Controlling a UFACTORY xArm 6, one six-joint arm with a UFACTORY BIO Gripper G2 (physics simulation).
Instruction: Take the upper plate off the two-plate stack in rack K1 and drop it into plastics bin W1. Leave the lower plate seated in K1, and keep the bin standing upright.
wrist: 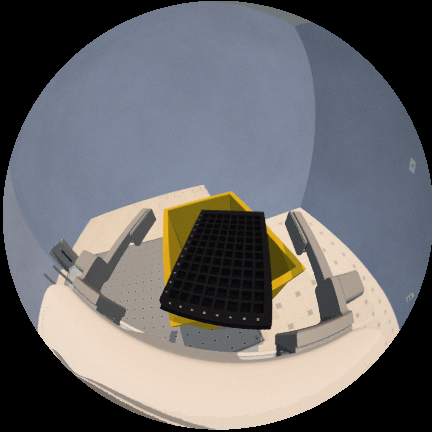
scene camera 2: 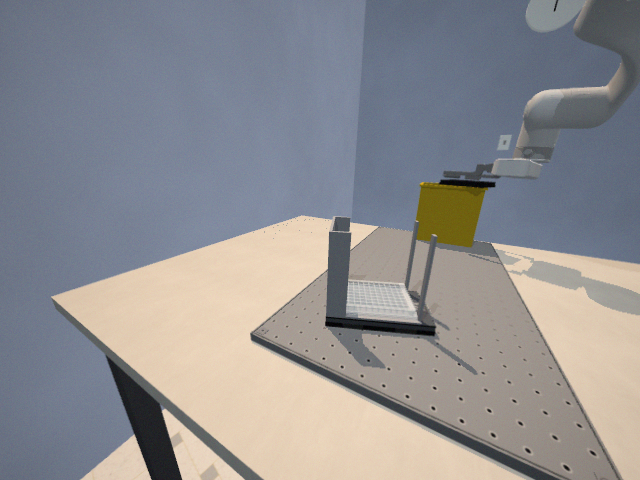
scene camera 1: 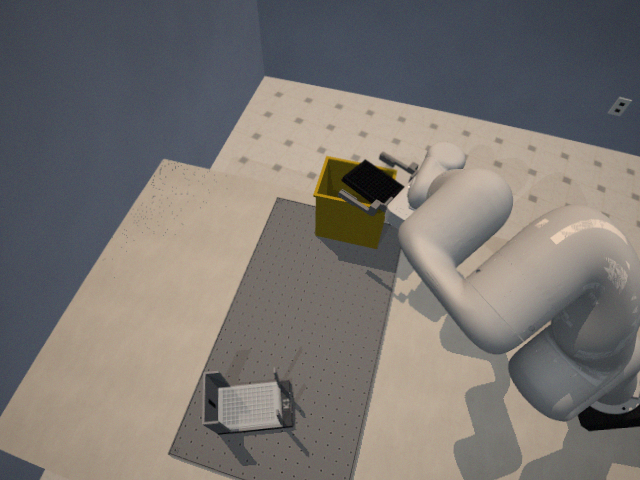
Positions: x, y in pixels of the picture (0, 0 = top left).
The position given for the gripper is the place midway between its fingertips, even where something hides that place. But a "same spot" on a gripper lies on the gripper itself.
The gripper shows in the wrist view (215, 214), in scene camera 2 and in scene camera 1. A yellow bin W1 shows in the wrist view (178, 220), in scene camera 2 and in scene camera 1. One and the same spot on the gripper: (scene camera 2: 477, 174) is (scene camera 1: 370, 214). The same spot on the yellow bin W1: (scene camera 2: 450, 212) is (scene camera 1: 352, 221).
